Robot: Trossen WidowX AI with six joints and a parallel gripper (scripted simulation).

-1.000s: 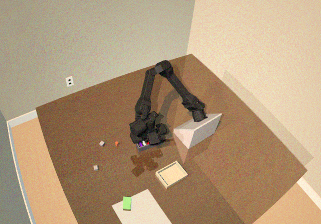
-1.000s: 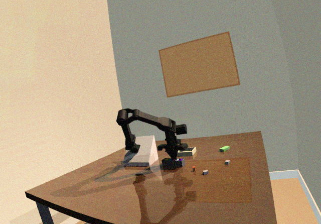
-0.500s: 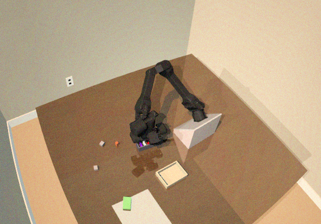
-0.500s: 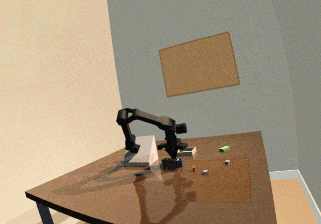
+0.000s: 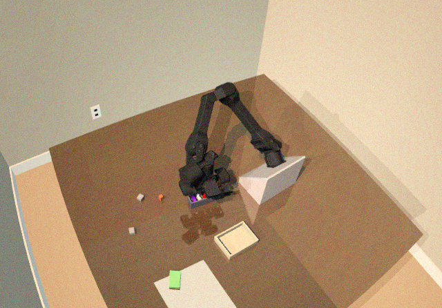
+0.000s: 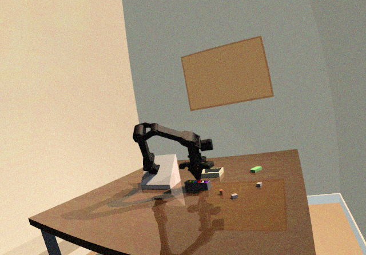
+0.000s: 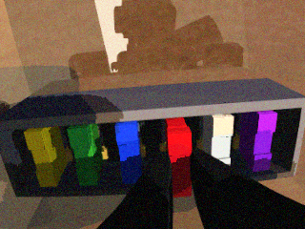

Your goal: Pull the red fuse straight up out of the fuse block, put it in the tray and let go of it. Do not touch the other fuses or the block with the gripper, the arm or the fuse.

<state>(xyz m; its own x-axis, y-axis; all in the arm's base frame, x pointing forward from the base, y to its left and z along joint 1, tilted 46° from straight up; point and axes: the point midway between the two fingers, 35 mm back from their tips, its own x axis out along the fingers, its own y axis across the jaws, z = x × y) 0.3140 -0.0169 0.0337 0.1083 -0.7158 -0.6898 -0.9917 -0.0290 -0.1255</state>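
My gripper tip is 2 cm past the cream tray, 22 cm to the right of it and 4 cm above it. The rest, counted from my gripper tip: green block 26 cm ahead, 27 cm to the left, 4 cm below; then orange piece 15 cm ahead, 8 cm to the right, 4 cm below; then red fuse 1 cm below.
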